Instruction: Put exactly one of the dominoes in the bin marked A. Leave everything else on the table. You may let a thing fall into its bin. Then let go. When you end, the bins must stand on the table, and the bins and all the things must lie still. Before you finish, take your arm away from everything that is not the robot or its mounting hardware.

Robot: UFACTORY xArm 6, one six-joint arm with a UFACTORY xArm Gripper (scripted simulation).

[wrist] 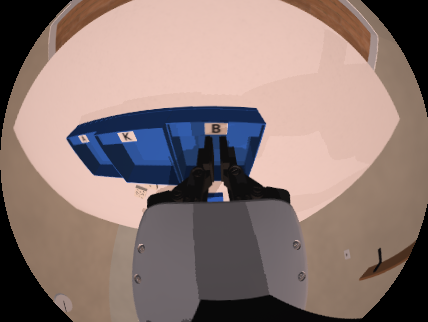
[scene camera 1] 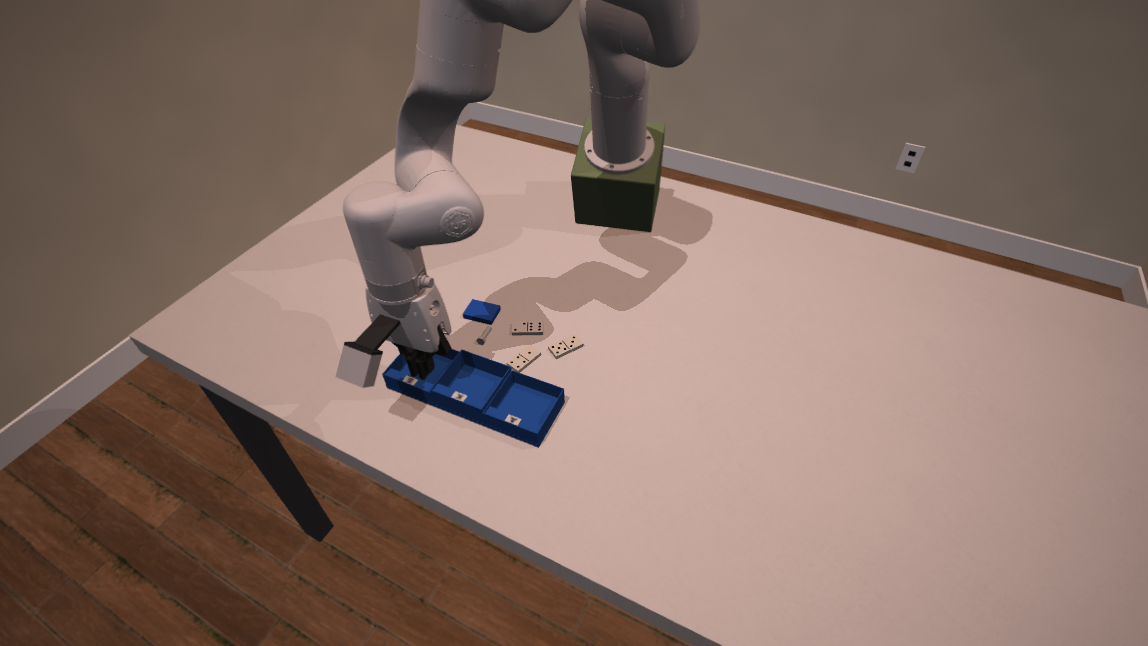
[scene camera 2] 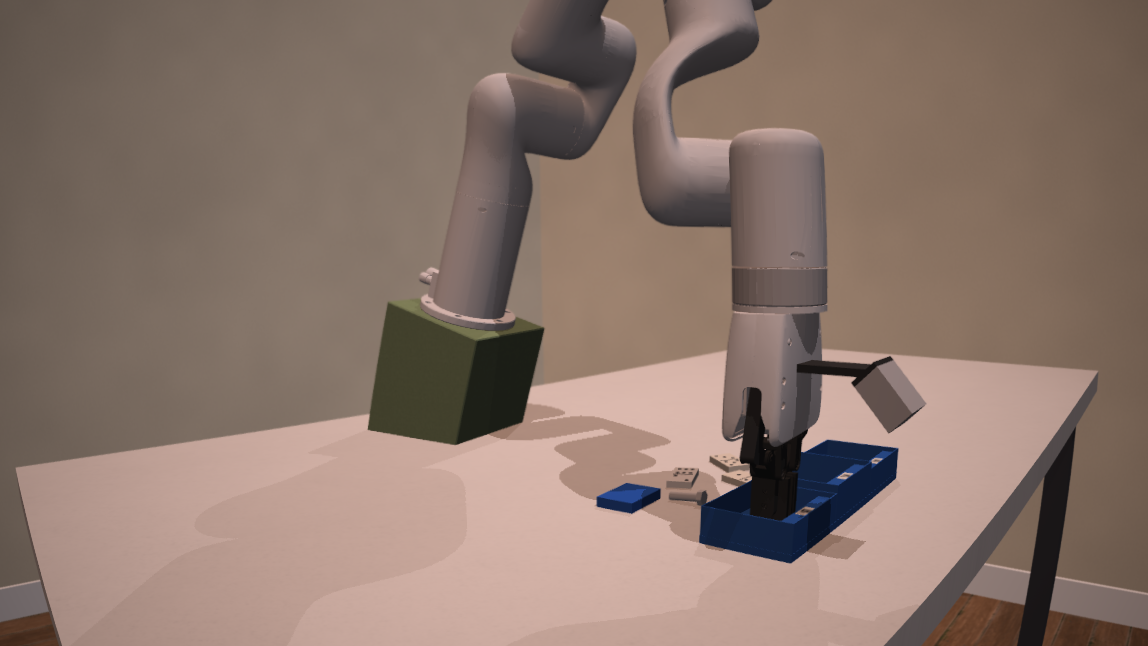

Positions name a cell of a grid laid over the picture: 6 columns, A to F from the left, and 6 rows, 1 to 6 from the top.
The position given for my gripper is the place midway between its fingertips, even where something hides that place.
My gripper shows in the wrist view (D3), in scene camera 1 (C4) and in scene camera 2 (E5). A blue tray shows in the wrist view (C3), in scene camera 1 (C4) and in scene camera 2 (E5).
